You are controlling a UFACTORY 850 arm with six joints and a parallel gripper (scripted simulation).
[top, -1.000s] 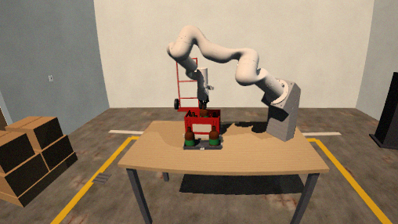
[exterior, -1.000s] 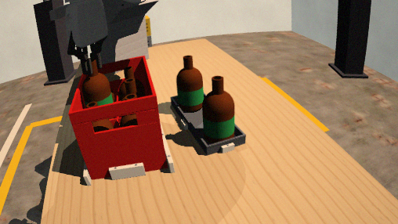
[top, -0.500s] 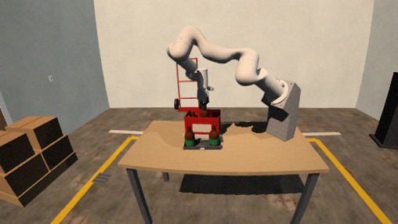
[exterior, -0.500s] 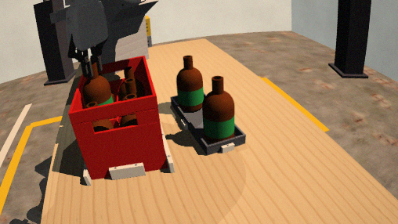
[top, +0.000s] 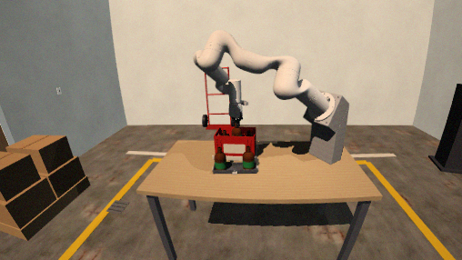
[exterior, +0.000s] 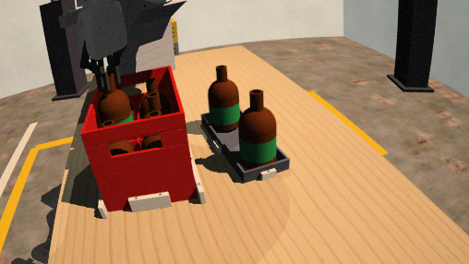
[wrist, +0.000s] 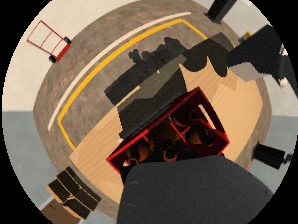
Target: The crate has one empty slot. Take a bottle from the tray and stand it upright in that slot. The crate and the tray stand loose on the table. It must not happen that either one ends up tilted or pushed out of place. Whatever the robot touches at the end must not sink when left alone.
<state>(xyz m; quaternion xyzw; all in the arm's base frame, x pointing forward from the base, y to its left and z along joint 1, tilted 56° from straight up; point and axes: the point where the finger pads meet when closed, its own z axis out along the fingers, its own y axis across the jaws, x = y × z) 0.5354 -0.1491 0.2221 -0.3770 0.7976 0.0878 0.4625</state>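
My hand is 10 mm past the red crate, 40 mm to the right of it and 130 mm above it. From my hand the other things lie so: tray (90 mm behind, 250 mm to the left, 210 mm below).
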